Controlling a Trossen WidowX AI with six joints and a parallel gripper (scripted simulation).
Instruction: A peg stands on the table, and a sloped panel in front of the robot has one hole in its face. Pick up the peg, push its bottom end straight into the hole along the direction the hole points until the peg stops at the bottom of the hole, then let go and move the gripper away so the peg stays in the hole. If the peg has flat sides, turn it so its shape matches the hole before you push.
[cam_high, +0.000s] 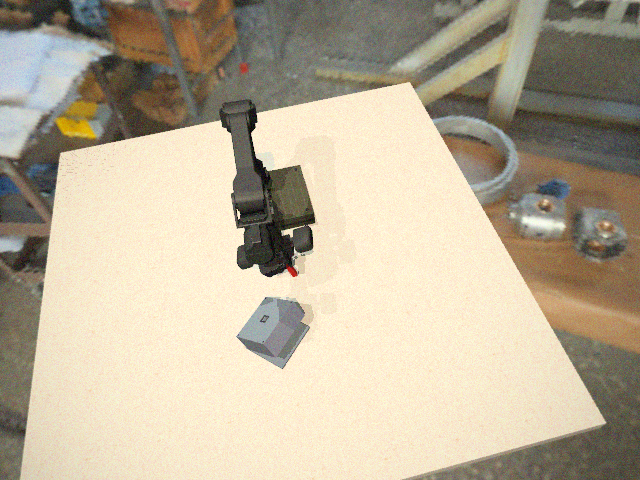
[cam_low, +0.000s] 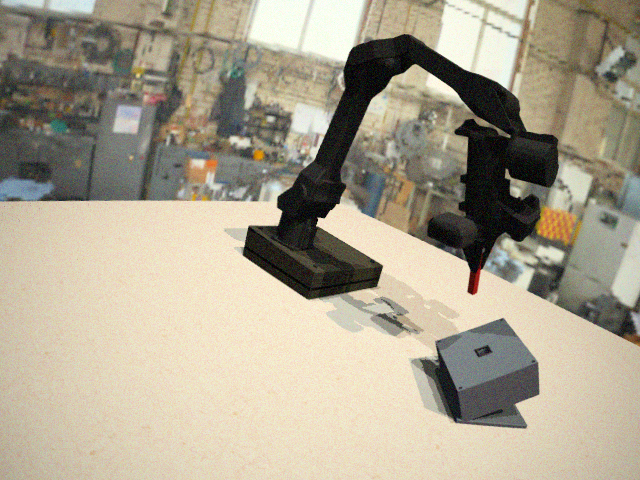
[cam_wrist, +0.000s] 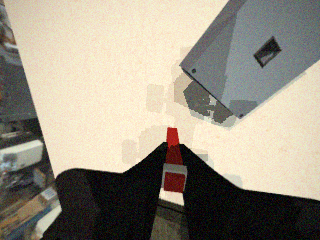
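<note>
Now: the grey sloped panel 8 cm ahead of my gripper tip, 9 cm to the right of it and 10 cm below it. Round my gripper tip: grey foot plate 9 cm ahead, 9 cm to the right, 15 cm below; then red square peg 2 cm above.
</note>
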